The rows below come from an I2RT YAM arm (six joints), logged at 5 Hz.
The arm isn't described. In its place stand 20 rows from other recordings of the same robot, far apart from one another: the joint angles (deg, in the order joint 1, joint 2, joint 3, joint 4, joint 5, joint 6), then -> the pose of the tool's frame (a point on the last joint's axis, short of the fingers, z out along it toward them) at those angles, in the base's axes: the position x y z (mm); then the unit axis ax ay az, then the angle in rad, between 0 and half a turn.
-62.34, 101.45, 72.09, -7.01, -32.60, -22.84 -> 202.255 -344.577 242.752 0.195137 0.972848 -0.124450 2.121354
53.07, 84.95, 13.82, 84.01, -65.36, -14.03 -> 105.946 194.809 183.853 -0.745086 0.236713 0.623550 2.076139
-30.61, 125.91, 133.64, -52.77, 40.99, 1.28 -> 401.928 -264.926 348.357 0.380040 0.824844 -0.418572 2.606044
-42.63, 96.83, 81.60, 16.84, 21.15, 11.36 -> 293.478 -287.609 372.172 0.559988 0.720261 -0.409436 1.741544
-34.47, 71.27, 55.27, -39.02, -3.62, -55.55 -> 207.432 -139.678 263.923 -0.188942 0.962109 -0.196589 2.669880
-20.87, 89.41, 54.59, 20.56, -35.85, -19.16 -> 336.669 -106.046 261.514 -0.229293 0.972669 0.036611 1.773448
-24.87, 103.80, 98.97, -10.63, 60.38, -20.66 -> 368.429 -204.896 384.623 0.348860 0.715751 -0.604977 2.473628
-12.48, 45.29, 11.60, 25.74, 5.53, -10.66 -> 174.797 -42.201 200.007 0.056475 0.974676 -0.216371 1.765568
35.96, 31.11, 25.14, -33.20, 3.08, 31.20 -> 105.385 74.092 214.905 -0.027965 0.971899 0.233733 2.381753
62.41, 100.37, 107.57, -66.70, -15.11, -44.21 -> 157.612 321.650 370.049 -0.810769 0.559712 0.171391 2.662208
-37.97, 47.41, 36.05, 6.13, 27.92, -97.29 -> 146.128 -135.189 308.816 -0.214161 0.705879 -0.675182 2.972997
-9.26, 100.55, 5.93, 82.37, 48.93, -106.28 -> 196.607 -59.248 103.339 -0.358792 0.664491 -0.655530 3.077708
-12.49, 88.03, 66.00, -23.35, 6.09, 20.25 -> 328.582 -76.653 263.199 0.302613 0.952778 -0.025293 2.358673
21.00, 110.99, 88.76, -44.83, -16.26, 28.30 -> 375.665 154.882 223.213 0.033948 0.977195 0.209612 2.898771
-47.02, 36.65, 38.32, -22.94, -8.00, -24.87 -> 108.034 -108.666 298.571 0.137098 0.935504 -0.325631 2.118180
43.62, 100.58, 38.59, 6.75, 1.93, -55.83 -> 217.267 205.389 94.865 -0.758583 0.649658 -0.049973 2.542133
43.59, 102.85, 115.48, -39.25, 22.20, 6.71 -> 299.199 266.253 435.082 -0.199241 0.976355 0.083872 2.009625
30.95, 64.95, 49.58, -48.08, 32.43, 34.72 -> 187.231 90.017 252.511 0.100553 0.988219 -0.115375 2.463411
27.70, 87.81, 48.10, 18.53, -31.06, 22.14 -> 287.323 171.593 229.181 -0.207028 0.858565 0.469048 2.317003
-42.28, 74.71, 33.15, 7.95, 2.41, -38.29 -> 194.880 -179.226 189.869 0.043318 0.939093 -0.340923 2.429957
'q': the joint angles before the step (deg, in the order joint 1, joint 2, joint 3, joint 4, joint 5, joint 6). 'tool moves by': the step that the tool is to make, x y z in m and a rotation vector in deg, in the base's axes. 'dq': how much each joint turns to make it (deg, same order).
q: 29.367, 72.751, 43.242, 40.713, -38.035, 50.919
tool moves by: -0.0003, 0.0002, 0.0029, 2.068, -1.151, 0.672
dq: 0.030, 0.470, -0.251, 3.800, -0.353, 1.716
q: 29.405, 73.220, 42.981, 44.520, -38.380, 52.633
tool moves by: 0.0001, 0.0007, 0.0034, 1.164, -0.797, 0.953
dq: 0.043, 0.392, 0.305, 2.026, -0.714, 1.076
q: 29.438, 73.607, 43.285, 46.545, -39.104, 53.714
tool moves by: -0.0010, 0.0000, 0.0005, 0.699, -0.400, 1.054
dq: 0.015, 0.144, -0.267, 1.677, -0.875, 0.902
